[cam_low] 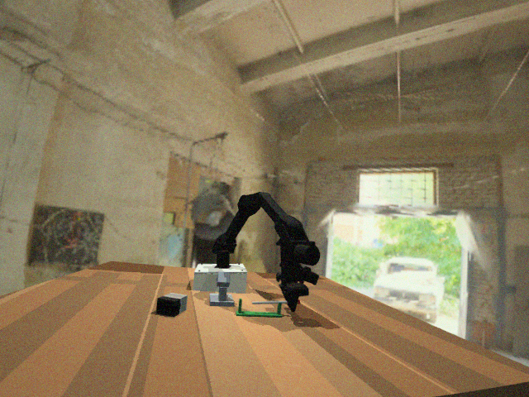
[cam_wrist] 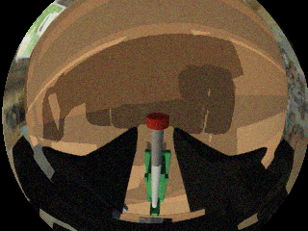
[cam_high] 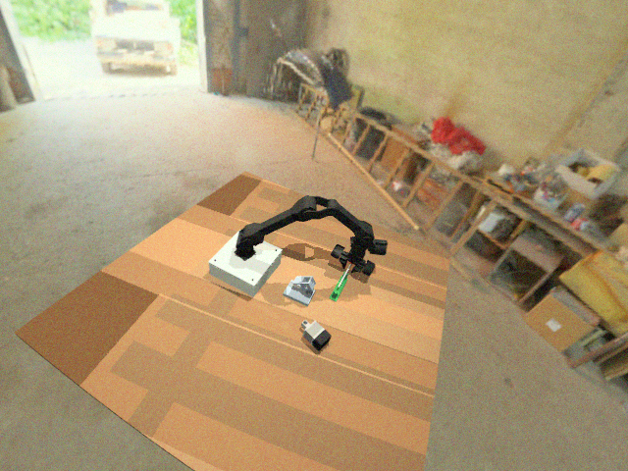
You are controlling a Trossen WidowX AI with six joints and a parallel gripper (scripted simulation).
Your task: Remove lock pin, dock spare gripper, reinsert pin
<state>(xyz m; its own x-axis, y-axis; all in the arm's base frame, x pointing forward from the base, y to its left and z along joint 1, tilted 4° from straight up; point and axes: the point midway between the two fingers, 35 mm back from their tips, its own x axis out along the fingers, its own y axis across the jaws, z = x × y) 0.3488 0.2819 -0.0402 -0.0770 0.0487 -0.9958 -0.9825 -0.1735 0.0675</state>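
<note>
Right now my gripper tip is 100 mm to the left of the green cradle and 20 mm short of it. From my gripper tip the other things lie so: spare gripper (350 mm to the right, 70 mm ahead); socket (230 mm to the right, 70 mm behind, 30 mm above).
</note>
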